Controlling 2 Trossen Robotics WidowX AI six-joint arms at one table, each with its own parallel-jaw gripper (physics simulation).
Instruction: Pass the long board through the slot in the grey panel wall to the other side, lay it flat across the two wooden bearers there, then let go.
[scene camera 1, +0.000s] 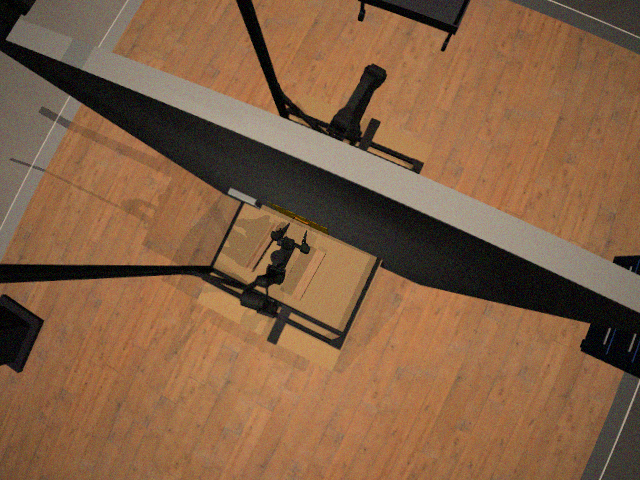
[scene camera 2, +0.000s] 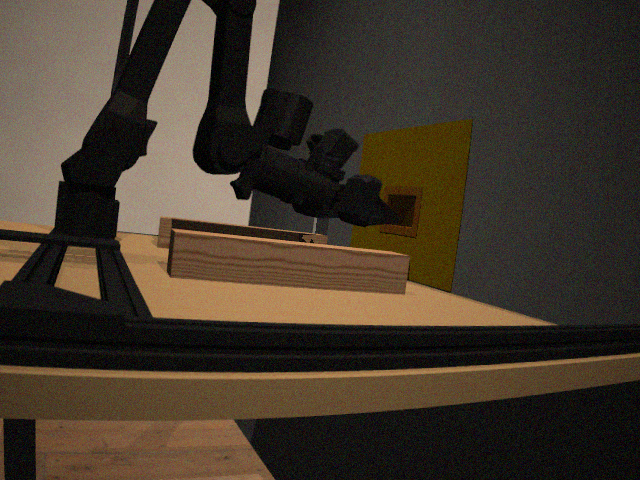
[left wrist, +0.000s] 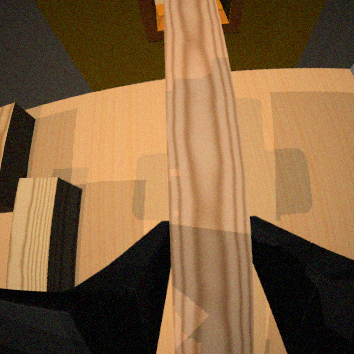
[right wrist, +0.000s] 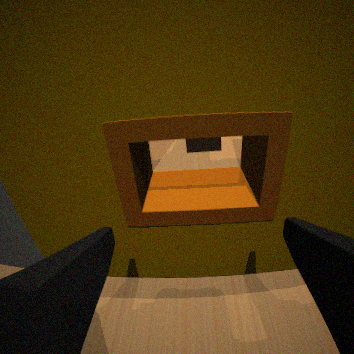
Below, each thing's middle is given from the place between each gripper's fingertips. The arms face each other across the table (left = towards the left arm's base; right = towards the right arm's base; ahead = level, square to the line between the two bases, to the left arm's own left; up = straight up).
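Scene:
There's the slot (scene camera 2: 405, 201), which is 10 mm above my right hand and 60 mm to the left of it. Measured from my left hand, the slot is 20 mm behind, 10 mm below and 220 mm to the right.

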